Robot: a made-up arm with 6 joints.
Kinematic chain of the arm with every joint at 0, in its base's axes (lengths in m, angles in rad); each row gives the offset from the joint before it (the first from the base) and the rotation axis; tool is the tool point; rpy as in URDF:
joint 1: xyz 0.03 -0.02 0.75 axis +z
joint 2: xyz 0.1 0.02 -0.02 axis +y
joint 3: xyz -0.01 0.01 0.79 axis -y
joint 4: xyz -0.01 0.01 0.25 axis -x
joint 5: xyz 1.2 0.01 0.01 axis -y
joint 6: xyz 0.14 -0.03 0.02 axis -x
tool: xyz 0.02 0.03 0 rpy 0 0 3.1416
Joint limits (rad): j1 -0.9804..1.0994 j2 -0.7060..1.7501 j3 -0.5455..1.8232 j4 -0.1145..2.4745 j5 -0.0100..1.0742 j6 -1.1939..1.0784
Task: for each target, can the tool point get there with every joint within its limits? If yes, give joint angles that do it. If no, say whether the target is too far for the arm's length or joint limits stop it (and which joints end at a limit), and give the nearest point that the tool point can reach.
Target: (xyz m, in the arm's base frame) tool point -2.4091 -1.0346 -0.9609
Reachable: no: too far | nearest point -0.0355 0.1700 -0.4830 | short by 2.704 m
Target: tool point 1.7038 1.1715 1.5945
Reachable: yes | joints 0.5897 1.3546 1.6226 0.1136 0.5243 0.3370
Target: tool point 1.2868 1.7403 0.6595
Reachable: yes | joints 0.8777 1.2901 0.8833 1.6027 0.5066 -0.5181
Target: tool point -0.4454 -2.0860 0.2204
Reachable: no: joint limits stop it (at a limit: joint 1, joint 4, joint 5, joint 6) | nearest point 0.8475 -1.2196 0.2204 | short by 1.556 m
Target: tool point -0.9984 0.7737 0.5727
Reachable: no: joint limits stop it (at a limit: joint 2, joint 3, joint 5, joint 6) | nearest point -1.2887 0.9978 1.6816 | short by 1.168 m
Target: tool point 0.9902 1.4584 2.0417
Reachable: yes | joints 0.9389 0.7519 1.0398 0.3721 0.7351 -0.3673
